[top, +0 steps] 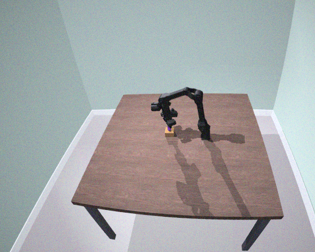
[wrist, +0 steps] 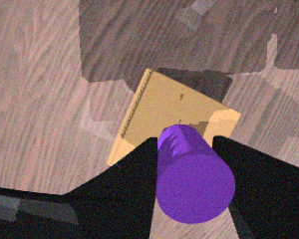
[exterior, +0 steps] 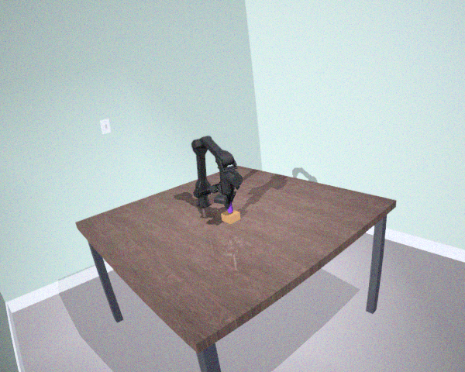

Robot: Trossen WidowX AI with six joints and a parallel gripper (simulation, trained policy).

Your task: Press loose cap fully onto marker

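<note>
Right now the purple cap is 1 cm ahead of my gripper tip and 1 cm above it. Also, from my gripper tip: orange holder block (5 cm below, 1 cm ahead); dark blue marker (1 cm ahead, 1 cm above).
</note>
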